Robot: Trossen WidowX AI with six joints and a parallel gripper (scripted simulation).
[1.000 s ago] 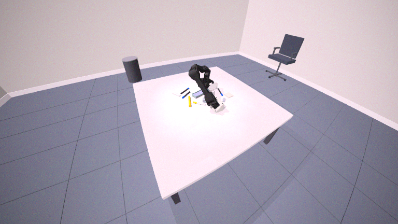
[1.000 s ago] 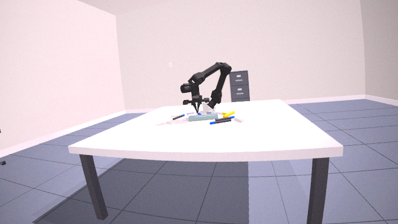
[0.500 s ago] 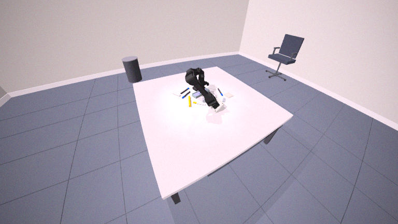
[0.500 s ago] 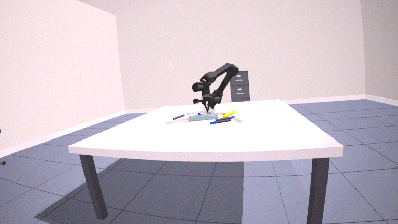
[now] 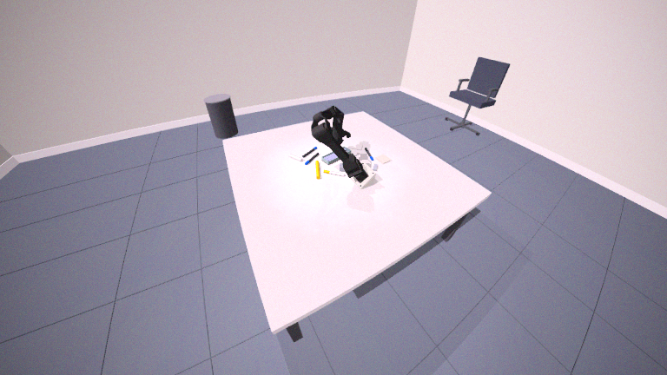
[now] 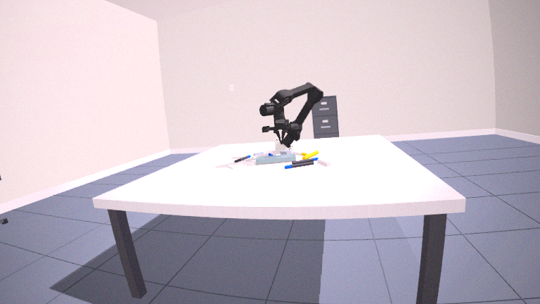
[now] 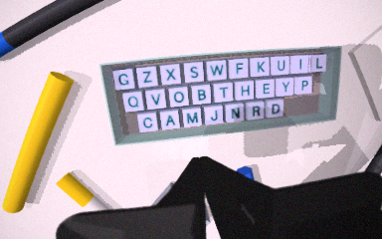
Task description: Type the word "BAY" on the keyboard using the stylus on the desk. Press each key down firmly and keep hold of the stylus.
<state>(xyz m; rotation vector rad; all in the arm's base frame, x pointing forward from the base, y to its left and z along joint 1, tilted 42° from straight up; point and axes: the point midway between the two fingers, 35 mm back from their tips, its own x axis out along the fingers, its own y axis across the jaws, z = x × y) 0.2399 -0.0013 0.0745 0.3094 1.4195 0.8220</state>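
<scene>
The blue stylus lies 10 cm behind my gripper tip, 11 cm to the right of it and 8 cm below it. From my gripper tip the other things lie so: white stylus tip 13 cm behind, 12 cm to the right, 8 cm below; then yellow marker 5 cm behind, 14 cm to the left, 7 cm below; then grey block 16 cm behind, 20 cm to the right, 8 cm below.
</scene>
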